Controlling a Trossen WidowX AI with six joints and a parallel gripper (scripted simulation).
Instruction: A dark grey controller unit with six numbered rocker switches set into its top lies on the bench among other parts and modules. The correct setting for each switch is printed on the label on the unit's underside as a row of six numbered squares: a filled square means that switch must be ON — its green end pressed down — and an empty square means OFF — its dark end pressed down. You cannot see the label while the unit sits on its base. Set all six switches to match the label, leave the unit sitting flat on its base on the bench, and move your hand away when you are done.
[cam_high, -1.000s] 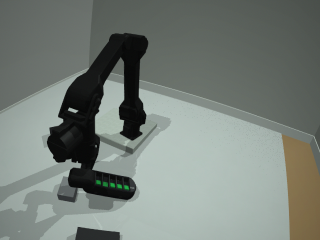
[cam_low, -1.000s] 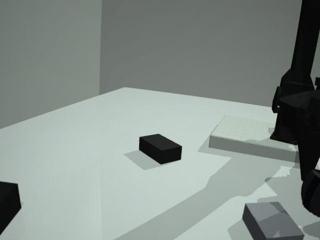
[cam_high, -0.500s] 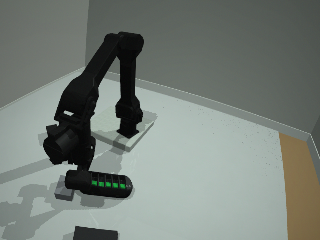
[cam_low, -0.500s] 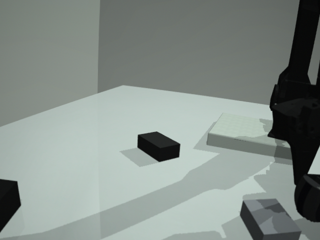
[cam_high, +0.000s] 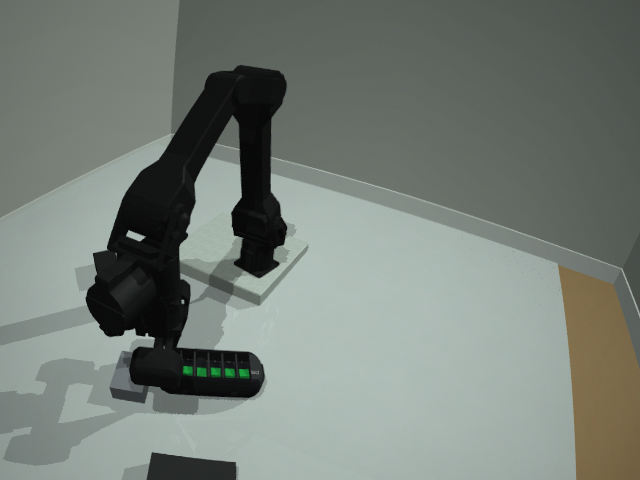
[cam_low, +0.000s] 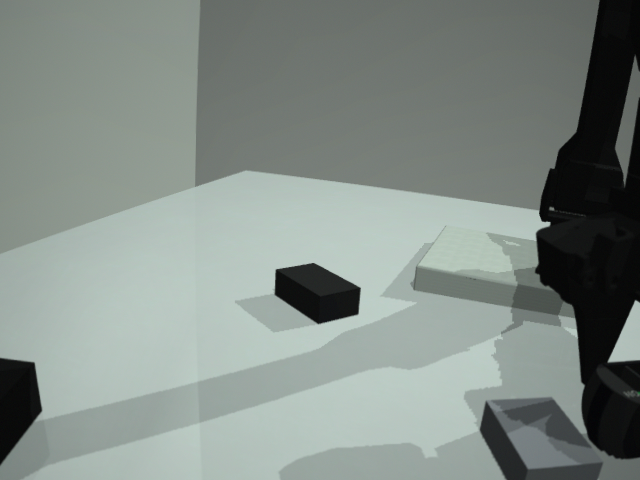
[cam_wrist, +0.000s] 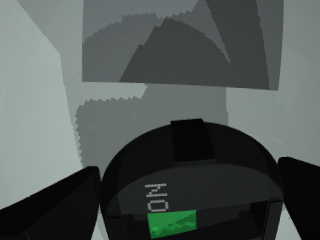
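The grey block lies 4 cm to the right of my gripper tip, 4 cm ahead of it and 2 cm below it.
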